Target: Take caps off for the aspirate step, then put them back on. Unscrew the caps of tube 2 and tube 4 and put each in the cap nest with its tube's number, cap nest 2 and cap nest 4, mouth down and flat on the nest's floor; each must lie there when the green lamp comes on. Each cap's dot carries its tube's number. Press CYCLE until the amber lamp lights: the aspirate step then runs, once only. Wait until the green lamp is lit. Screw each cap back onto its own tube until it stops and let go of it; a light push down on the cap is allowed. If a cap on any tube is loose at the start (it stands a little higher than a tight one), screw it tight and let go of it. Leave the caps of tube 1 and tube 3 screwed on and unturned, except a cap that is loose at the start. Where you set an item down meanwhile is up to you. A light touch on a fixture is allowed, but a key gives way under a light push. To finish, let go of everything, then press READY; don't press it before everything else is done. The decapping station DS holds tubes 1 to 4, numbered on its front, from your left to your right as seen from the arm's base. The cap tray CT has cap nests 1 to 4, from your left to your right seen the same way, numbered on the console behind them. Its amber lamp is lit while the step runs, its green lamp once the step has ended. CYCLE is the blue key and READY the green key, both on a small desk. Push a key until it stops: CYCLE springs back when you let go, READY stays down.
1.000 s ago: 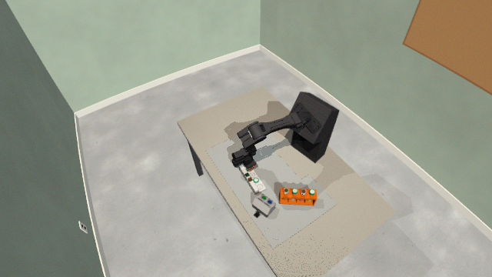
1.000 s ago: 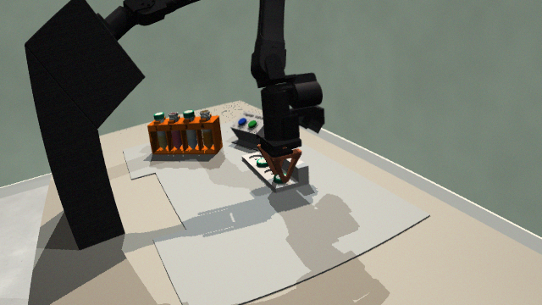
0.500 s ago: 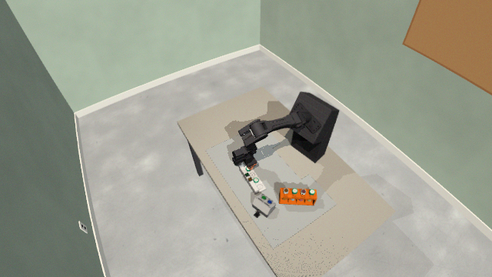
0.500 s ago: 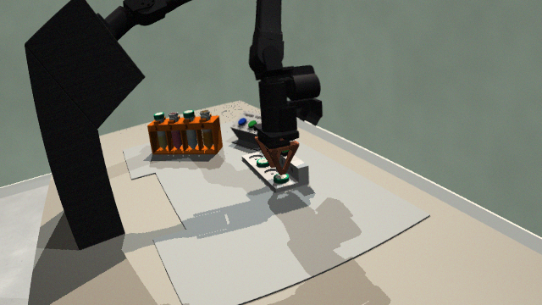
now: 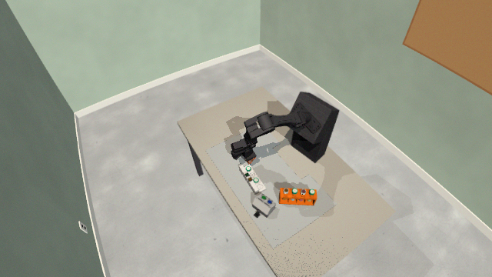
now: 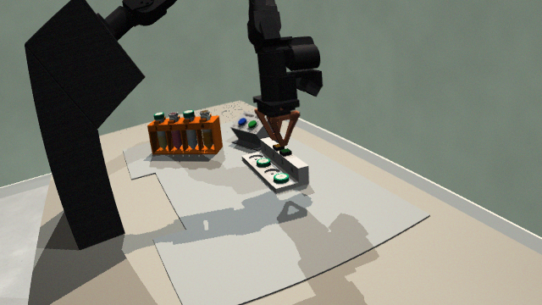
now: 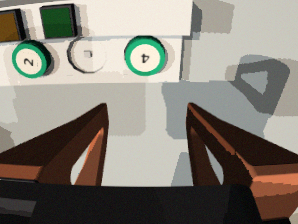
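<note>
My hand is 2 cm past the green ready key, 26 cm to the right of it and 4 cm above it. From my hand the other things lie so: blue cycle key: 4 cm behind, 30 cm to the left, 4 cm below; then cap 1: 29 cm behind, 34 cm to the left, 1 cm above.
</note>
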